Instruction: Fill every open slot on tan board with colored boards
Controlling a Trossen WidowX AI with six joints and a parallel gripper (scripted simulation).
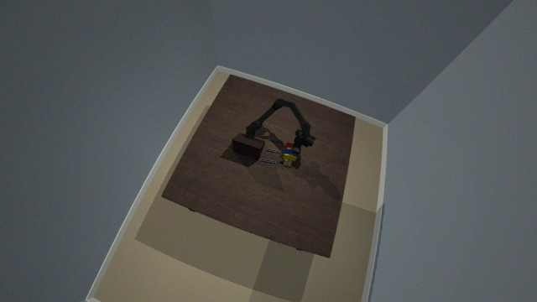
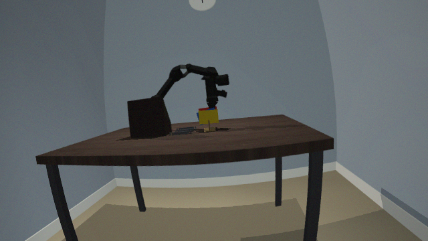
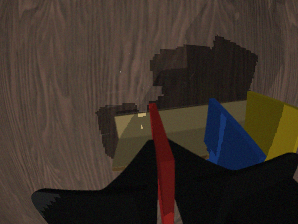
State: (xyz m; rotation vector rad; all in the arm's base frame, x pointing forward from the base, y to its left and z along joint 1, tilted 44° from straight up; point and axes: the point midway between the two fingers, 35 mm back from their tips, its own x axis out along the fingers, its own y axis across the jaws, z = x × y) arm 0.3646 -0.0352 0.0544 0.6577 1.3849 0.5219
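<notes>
The blue board is 50 mm to the right of my gripper tip, 30 mm behind it and 10 mm below it. Round my gripper tip: red board 30 mm behind; then yellow board 100 mm to the right, 30 mm behind, 10 mm below; then tan board 50 mm to the right, 50 mm below, 30 mm behind.
</notes>
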